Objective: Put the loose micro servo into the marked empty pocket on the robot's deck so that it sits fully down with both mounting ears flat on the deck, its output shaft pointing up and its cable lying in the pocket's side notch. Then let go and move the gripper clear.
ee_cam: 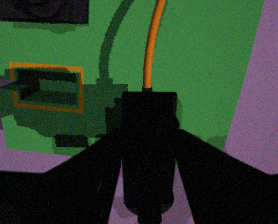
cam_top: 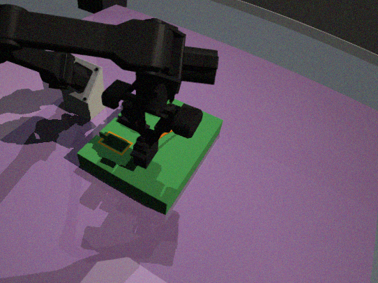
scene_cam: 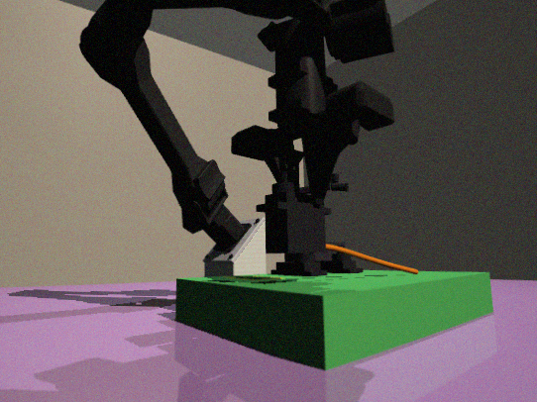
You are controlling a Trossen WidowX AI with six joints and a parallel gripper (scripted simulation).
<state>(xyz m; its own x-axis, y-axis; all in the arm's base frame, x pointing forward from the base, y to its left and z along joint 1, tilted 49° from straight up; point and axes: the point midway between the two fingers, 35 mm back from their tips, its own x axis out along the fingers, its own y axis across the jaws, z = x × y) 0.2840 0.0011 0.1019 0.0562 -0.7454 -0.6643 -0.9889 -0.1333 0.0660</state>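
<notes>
The green deck lies 10 mm ahead of my gripper tip, 80 mm to the left of it and 100 mm below it.
</notes>
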